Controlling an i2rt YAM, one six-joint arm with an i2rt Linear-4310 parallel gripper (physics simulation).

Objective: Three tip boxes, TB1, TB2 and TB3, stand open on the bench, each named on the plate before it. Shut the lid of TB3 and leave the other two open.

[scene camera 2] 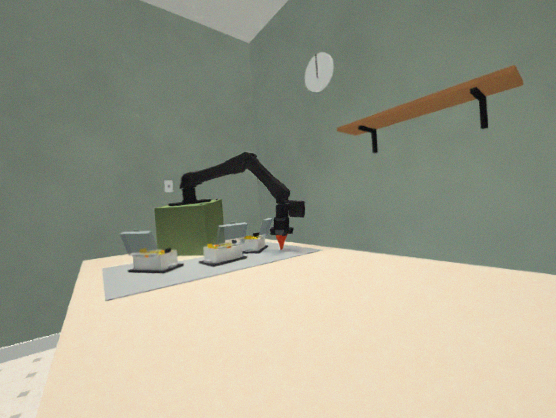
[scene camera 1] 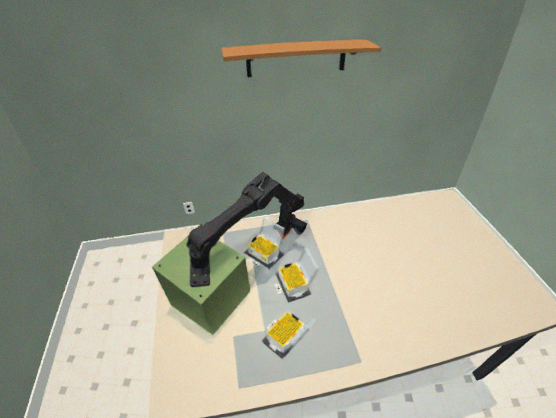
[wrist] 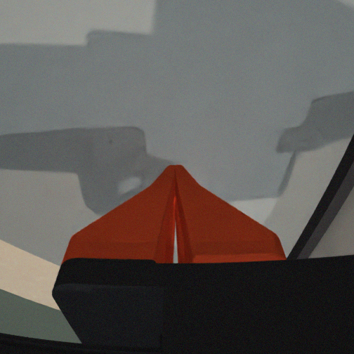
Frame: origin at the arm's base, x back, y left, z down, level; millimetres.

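Seen in the pictures: gripper, fingertip midpoint: point(scene camera 2: 281, 249) point(scene camera 1: 282, 238); arm's base at its link origin: point(scene camera 2: 190, 203) point(scene camera 1: 200, 262).
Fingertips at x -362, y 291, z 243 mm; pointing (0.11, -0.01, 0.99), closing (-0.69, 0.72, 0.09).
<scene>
Offsets run from my fingertips to a thing's middle. "spot": to the spot under its first point. Level surfaces: height alone.
Three white tip boxes with yellow tips stand open; the names on their plates are too small to read. The box nearest the wall point(scene camera 1: 263, 248) point(scene camera 2: 254, 244) has its pale lid {spot: dx +61, dy -29, dz -101 mm} point(scene camera 1: 270, 229) point(scene camera 2: 266, 227) raised. The middle box {dx +19, dy -284, dz -34 mm} point(scene camera 1: 293, 278) point(scene camera 2: 222, 254) has its lid {spot: dx -68, dy -261, dz -115 mm} point(scene camera 1: 309, 261) point(scene camera 2: 233, 230) raised. The third box {dx +90, dy -502, dz -34 mm} point(scene camera 1: 285, 331) point(scene camera 2: 155, 261) has its lid {dx +42, dy -564, dz -106 mm} point(scene camera 1: 308, 325) point(scene camera 2: 139, 242) raised. My gripper point(scene camera 1: 284, 236) point(scene camera 2: 281, 249) point(wrist: 174, 176) is shut and empty, its red fingertips pointing down low over the mat, beside the raised lid of the box nearest the wall.
A grey mat {dz -1 mm} point(scene camera 1: 327, 335) point(scene camera 2: 117, 289) lies under the boxes on the pale bench {dz +2 mm} point(scene camera 1: 415, 270) point(scene camera 2: 300, 325). A green block point(scene camera 1: 175, 265) point(scene camera 2: 180, 230) carries the arm's base. A wooden shelf point(scene camera 1: 300, 48) point(scene camera 2: 425, 102) hangs on the wall. A dark slanting edge shows right of the fingers in the wrist view.
</scene>
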